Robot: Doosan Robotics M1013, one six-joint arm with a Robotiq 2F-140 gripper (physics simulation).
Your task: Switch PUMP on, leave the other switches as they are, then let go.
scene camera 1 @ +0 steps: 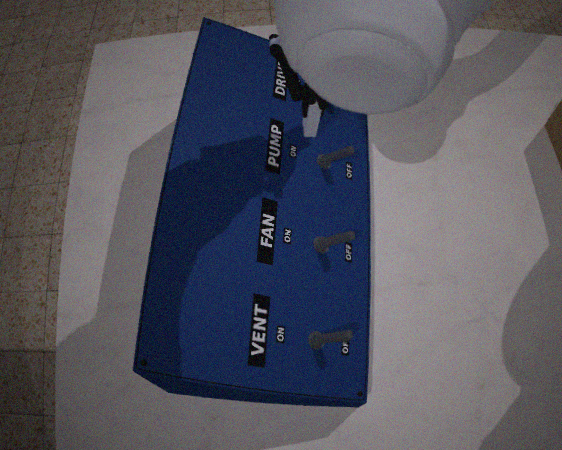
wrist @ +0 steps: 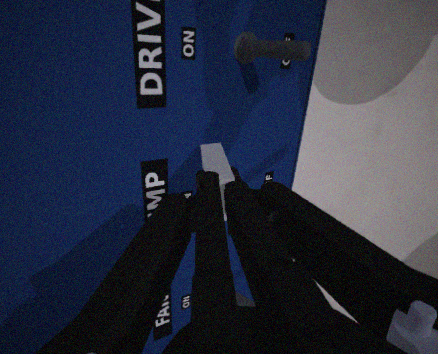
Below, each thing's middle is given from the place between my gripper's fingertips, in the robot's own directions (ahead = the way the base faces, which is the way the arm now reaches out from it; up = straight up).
Scene:
The drive lever (wrist: 293, 50) is 80 mm to the right of my hand and 50 mm behind it. The rest, counted from my hand: blue switch panel (scene camera 1: 238, 286) 90 mm to the left, 50 mm ahead, 30 mm below.

